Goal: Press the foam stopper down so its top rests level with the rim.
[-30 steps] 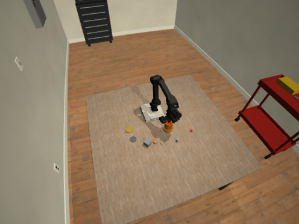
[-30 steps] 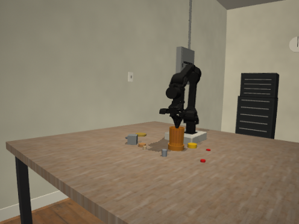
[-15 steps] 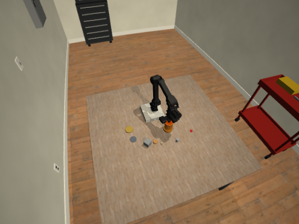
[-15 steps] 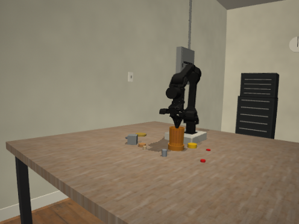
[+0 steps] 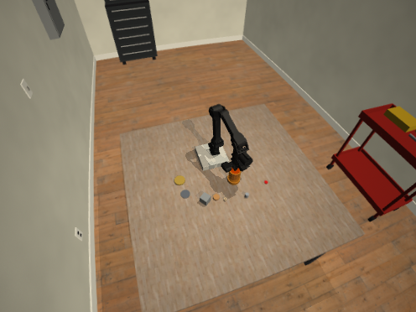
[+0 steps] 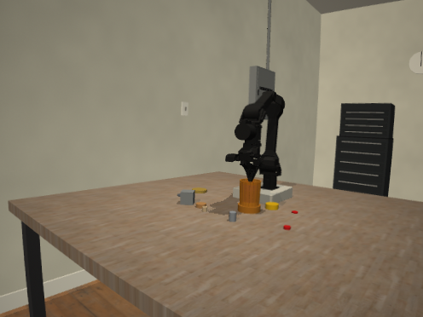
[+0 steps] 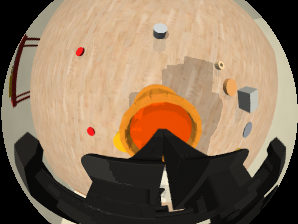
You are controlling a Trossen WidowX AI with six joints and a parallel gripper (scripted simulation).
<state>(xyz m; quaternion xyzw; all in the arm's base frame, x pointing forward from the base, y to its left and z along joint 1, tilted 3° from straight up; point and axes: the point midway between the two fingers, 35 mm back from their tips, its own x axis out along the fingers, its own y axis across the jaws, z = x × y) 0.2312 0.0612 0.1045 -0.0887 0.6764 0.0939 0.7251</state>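
The orange foam stopper lies 4 cm below my hand. Round my hand: small tan disc: 15 cm to the right, 13 cm below, 10 cm ahead; then yellow disc: 13 cm below, 9 cm behind, 4 cm to the left; then small grey cylinder: 14 cm ahead, 12 cm below, 4 cm to the left.
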